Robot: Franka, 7 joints.
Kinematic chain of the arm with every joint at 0, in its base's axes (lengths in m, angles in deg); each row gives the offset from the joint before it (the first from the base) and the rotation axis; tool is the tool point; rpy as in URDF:
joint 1: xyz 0 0 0.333 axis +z
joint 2: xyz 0 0 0 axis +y
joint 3: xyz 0 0 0.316 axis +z
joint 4: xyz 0.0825 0 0 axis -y
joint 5: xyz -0.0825 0 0.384 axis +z
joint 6: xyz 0 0 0 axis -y
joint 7: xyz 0.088 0 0 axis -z
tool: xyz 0 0 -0.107 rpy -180 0 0
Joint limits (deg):
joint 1: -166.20..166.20
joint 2: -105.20..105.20
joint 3: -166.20..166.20
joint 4: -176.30..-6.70
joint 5: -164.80..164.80
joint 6: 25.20..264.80
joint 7: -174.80..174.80
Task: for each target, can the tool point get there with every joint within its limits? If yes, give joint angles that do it. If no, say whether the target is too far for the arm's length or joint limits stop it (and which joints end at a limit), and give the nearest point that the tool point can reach.
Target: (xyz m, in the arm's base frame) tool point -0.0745 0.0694 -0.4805
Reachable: no: joint limits stop it (at a limit: joint 2) | nearest point -0.1029 0.0959 -0.3413 | short by 0.145 m
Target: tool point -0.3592 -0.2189 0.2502
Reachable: yes | joints 102.29 -19.87 112.40 -134.33 -3.84 100.10 119.14
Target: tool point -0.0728 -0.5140 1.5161
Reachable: no: too far | nearest point -0.0483 -0.3413 1.1186 | short by 0.434 m
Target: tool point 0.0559 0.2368 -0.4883
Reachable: no: joint limits stop it (at a limit: joint 2) | nearest point 0.0577 0.2444 -0.3598 | short by 0.129 m
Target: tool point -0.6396 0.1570 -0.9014
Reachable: no: too far | nearest point -0.4456 0.1094 -0.3309 | short by 0.604 m
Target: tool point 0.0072 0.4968 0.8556
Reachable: yes | joints -132.49 -26.69 -83.97 -42.19 108.51 226.56 19.21
